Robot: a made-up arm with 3 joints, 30 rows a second.
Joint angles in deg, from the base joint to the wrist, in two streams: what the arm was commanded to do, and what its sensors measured. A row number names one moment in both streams.
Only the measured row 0 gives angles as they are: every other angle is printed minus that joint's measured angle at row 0.
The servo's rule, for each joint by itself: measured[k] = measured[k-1] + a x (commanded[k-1-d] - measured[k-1]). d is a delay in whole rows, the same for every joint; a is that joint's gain. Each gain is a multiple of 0.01, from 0.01 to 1. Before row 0 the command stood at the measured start. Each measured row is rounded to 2 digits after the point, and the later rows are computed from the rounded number. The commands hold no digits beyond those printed.
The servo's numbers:
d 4
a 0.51 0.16 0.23
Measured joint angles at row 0: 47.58, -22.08, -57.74
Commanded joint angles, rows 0 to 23: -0.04, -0.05, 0.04; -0.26, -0.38, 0.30; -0.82, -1.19, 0.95; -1.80, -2.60, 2.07; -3.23, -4.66, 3.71; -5.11, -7.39, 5.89; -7.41, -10.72, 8.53; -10.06, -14.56, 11.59; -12.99, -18.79, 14.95; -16.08, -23.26, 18.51; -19.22, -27.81, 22.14; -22.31, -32.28, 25.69; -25.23, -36.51, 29.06; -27.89, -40.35, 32.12; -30.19, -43.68, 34.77; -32.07, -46.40, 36.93; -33.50, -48.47, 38.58; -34.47, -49.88, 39.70; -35.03, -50.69, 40.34; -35.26, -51.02, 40.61; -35.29, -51.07, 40.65; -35.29, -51.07, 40.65; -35.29, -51.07, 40.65; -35.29, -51.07, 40.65
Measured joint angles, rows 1 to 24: 0.00, 0.00, 0.00; 0.00, 0.00, 0.00; 0.00, 0.00, 0.00; 0.00, 0.00, 0.00; -0.02, -0.01, 0.01; -0.14, -0.07, 0.08; -0.49, -0.25, 0.28; -1.16, -0.63, 0.69; -2.22, -1.27, 1.38; -3.69, -2.25, 2.42; -5.59, -3.61, 3.83; -7.87, -5.36, 5.61; -10.48, -7.51, 7.76; -13.34, -10.03, 10.23; -16.34, -12.87, 12.97; -19.38, -15.98, 15.90; -22.36, -19.26, 18.93; -25.18, -22.63, 21.96; -27.74, -26.00, 24.91; -29.95, -29.26, 27.67; -31.76, -32.33, 30.18; -33.14, -35.14, 32.37; -34.10, -37.63, 34.20; -34.69, -39.77, 35.67
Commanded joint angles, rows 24 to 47: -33.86, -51.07, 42.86; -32.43, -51.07, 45.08; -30.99, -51.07, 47.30; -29.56, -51.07, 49.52; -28.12, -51.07, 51.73; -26.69, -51.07, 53.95; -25.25, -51.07, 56.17; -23.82, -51.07, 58.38; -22.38, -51.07, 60.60; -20.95, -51.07, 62.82; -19.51, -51.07, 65.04; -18.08, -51.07, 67.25; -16.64, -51.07, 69.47; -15.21, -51.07, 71.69; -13.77, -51.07, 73.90; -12.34, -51.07, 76.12; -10.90, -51.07, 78.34; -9.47, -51.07, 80.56; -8.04, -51.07, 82.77; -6.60, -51.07, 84.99; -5.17, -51.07, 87.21; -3.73, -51.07, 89.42; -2.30, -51.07, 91.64; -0.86, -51.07, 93.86
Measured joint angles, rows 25 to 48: -35.00, -41.58, 36.82; -35.15, -43.10, 37.70; -35.22, -44.38, 38.38; -35.26, -45.45, 38.90; -34.55, -46.35, 39.81; -33.47, -47.11, 41.02; -32.21, -47.74, 42.46; -30.86, -48.27, 44.08; -29.46, -48.72, 45.84; -28.05, -49.10, 47.71; -26.62, -49.42, 49.66; -25.19, -49.68, 51.67; -23.76, -49.90, 53.72; -22.33, -50.09, 55.81; -20.89, -50.25, 57.93; -19.46, -50.38, 60.07; -18.02, -50.49, 62.23; -16.59, -50.58, 64.41; -15.15, -50.66, 66.59; -13.72, -50.73, 68.78; -12.28, -50.78, 70.98; -10.85, -50.83, 73.18; -9.42, -50.87, 75.39; -7.98, -50.90, 77.60
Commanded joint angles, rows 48 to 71: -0.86, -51.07, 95.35; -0.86, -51.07, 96.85; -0.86, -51.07, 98.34; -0.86, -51.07, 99.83; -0.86, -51.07, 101.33; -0.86, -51.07, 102.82; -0.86, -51.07, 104.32; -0.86, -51.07, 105.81; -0.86, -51.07, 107.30; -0.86, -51.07, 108.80; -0.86, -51.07, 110.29; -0.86, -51.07, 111.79; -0.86, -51.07, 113.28; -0.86, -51.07, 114.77; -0.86, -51.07, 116.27; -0.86, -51.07, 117.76; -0.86, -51.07, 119.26; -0.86, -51.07, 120.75; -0.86, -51.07, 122.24; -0.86, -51.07, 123.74; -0.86, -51.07, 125.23; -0.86, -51.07, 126.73; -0.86, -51.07, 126.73; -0.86, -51.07, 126.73
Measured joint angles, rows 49 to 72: -6.55, -50.93, 79.81; -5.11, -50.95, 82.02; -3.68, -50.97, 84.23; -2.24, -50.99, 86.44; -1.54, -51.00, 88.49; -1.19, -51.01, 90.41; -1.02, -51.02, 92.23; -0.94, -51.03, 93.98; -0.90, -51.04, 95.67; -0.88, -51.04, 97.31; -0.87, -51.04, 98.92; -0.86, -51.04, 100.50; -0.86, -51.04, 102.06; -0.86, -51.04, 103.61; -0.86, -51.04, 105.15; -0.86, -51.04, 106.68; -0.86, -51.04, 108.20; -0.86, -51.04, 109.71; -0.86, -51.04, 111.22; -0.86, -51.04, 112.72; -0.86, -51.04, 114.22; -0.86, -51.04, 115.72; -0.86, -51.04, 117.22; -0.86, -51.04, 118.72
